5 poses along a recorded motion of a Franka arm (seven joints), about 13 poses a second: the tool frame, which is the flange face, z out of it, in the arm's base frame.
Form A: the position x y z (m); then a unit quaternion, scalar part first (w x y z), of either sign.
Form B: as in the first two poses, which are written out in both.
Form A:
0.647, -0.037, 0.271, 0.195, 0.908, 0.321, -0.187
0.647, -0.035, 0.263, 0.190, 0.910, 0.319, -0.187
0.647, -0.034, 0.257, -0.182, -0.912, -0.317, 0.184
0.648, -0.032, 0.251, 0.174, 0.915, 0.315, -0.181
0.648, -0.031, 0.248, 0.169, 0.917, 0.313, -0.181
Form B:
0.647, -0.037, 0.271, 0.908, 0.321, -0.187, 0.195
0.647, -0.035, 0.263, 0.910, 0.319, -0.187, 0.190
0.647, -0.034, 0.257, 0.912, 0.317, -0.184, 0.182
0.648, -0.032, 0.251, 0.915, 0.315, -0.181, 0.174
0.648, -0.031, 0.248, 0.917, 0.313, -0.181, 0.169

